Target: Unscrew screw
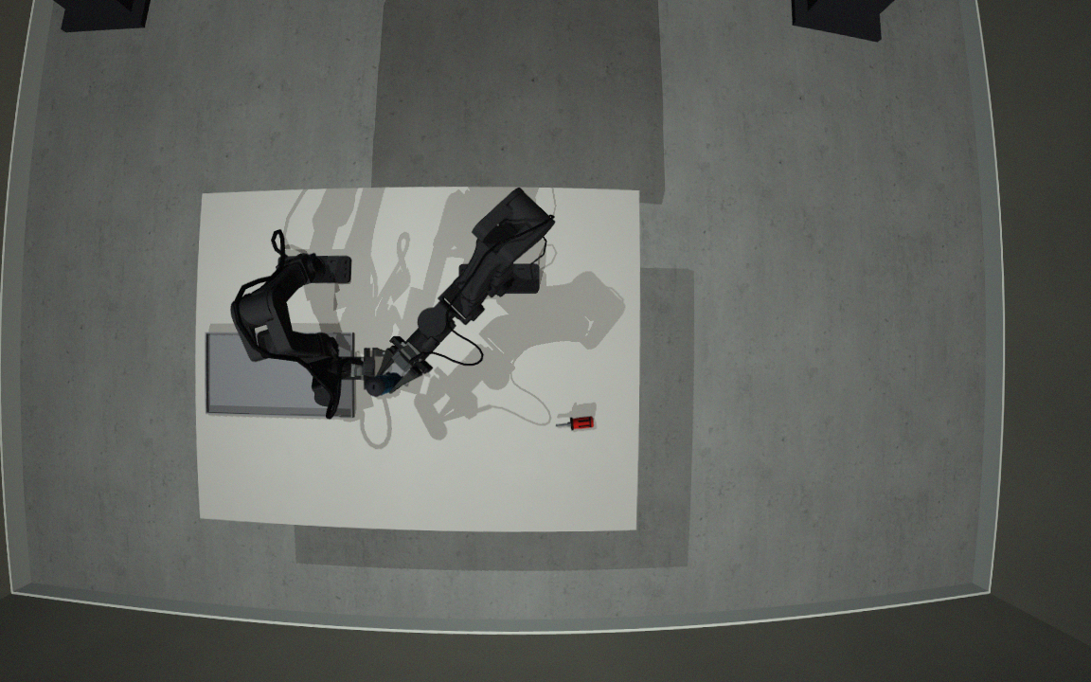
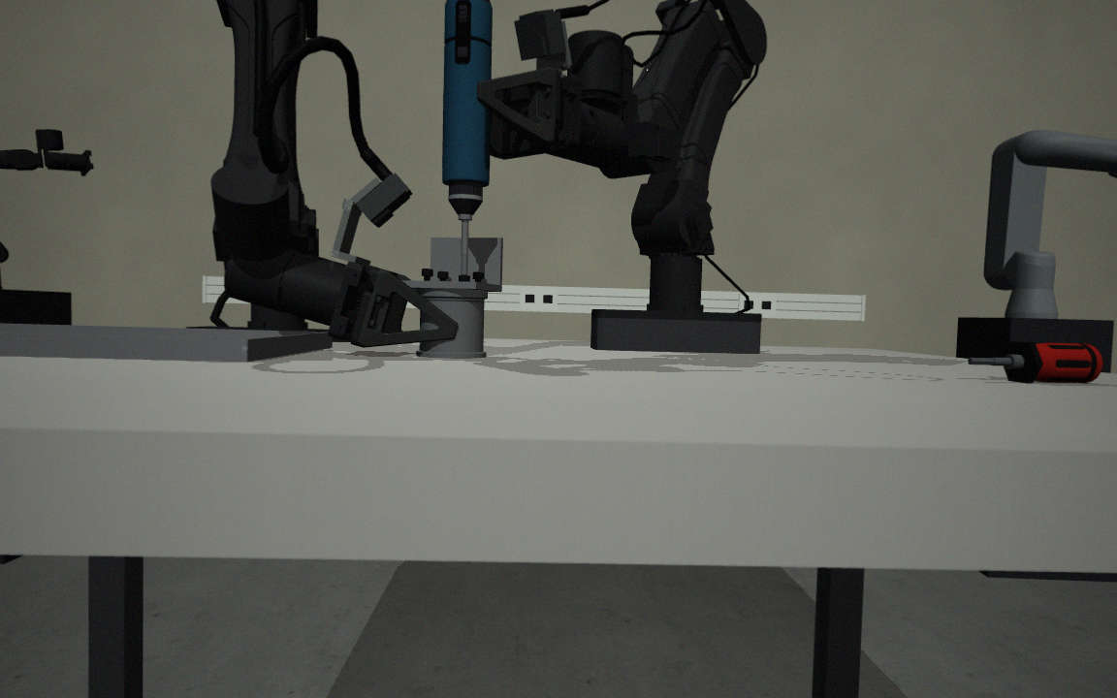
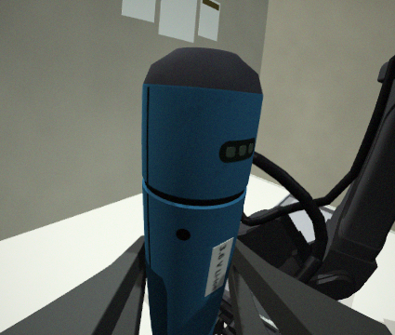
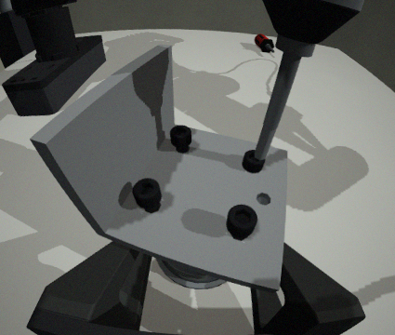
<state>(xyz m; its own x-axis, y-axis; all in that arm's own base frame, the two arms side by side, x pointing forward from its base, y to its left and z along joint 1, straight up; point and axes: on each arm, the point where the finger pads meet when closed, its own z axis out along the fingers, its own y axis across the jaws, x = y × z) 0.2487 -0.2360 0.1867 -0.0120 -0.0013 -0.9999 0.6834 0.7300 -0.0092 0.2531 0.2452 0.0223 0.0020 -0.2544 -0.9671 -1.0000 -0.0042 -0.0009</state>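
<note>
Now: right hand right at the joint module. From my right hand the other things lie so: flat grey plate (40 mm ahead, 340 mm to the right, 20 mm below); grey l-shaped bracket (50 mm above); screwdriver bit (20 mm ahead, 10 mm to the left, 70 mm above).
</note>
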